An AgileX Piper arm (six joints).
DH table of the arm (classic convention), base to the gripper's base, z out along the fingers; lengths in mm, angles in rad. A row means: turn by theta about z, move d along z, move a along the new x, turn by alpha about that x. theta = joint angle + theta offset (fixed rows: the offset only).
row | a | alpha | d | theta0
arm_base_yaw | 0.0 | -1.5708 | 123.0 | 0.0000
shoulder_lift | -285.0 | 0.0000 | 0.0 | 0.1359
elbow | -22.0 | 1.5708 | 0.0 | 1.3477
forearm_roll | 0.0 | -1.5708 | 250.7 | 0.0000
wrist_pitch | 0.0 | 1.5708 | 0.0 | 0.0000
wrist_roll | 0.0 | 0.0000 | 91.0 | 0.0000
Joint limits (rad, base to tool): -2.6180..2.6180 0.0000..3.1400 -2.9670..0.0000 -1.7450..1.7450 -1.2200..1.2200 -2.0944..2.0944
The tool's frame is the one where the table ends.
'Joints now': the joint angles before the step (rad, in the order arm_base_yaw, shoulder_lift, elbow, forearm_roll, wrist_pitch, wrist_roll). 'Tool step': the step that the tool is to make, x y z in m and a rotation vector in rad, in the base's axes. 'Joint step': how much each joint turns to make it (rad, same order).
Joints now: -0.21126 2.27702 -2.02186 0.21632 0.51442 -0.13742
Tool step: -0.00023 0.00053 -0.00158 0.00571 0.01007 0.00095
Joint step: 0.00044 0.00178 0.00004 0.00171 0.00924 0.00187
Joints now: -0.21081 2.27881 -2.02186 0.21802 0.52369 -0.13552
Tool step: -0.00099 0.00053 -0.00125 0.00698 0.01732 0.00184
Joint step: 0.00000 0.00001 -0.00001 0.00000 0.01847 0.00330
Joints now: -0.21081 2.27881 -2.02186 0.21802 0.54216 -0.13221
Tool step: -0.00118 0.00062 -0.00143 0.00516 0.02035 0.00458
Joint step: 0.00000 0.00002 -0.00002 0.00000 0.02149 0.00000
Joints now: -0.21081 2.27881 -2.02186 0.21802 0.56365 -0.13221
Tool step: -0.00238 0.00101 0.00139 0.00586 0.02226 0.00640
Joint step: -0.00001 -0.00633 0.00004 0.00001 0.02999 -0.00002
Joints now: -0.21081 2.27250 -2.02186 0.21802 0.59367 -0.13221
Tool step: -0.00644 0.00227 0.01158 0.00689 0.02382 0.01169
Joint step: -0.00001 -0.02863 -0.00003 0.00000 0.05468 0.00000
